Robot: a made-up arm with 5 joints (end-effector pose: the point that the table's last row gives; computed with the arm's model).
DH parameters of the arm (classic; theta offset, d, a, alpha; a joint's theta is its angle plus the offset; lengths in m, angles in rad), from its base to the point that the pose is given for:
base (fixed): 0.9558 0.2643 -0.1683 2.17
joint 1: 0 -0.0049 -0.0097 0.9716
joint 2: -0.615 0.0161 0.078 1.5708
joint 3: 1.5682 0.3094 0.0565 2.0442
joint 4: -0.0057 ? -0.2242 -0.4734
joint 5: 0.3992 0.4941 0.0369 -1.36
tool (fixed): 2.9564 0.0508 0 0
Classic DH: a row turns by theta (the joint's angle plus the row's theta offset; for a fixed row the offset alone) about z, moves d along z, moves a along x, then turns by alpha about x.
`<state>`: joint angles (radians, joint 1 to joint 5).
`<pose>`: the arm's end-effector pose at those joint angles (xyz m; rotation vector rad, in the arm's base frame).
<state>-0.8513 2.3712 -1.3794 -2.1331 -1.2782</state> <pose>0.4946 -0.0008 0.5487 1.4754 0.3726 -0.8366</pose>
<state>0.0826 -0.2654 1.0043 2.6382 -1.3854</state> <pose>0.0611 0.1331 -0.1067 -0.7172 -0.5124 -0.8357</pose>
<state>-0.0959 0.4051 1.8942 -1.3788 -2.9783</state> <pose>-0.4806 -0.3796 -0.2859 -2.3976 0.3774 -1.4969</pose>
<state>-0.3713 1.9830 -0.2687 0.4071 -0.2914</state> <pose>0.5456 0.0322 0.4989 -1.0174 -1.2970 -1.8991</pose>
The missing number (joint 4, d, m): 0.1327
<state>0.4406 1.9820 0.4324 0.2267 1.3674</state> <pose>0.5921 -0.4291 0.3459 0.4680 1.0319 -2.1474</pose>
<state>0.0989 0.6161 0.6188 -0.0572 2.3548</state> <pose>0.1644 0.5712 0.1143 -0.4112 1.3243 -0.9235</pose>
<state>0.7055 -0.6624 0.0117 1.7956 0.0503</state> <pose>-0.1499 0.2428 0.5973 0.6953 0.2633 -0.0750</pose>
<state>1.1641 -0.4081 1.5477 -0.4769 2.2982</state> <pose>0.1223 0.4639 -0.1789 -0.9459 0.3863 -1.2238</pose>
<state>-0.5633 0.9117 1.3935 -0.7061 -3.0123</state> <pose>-0.3701 -0.1123 -0.4407 -1.7258 1.3753 -2.0126</pose>
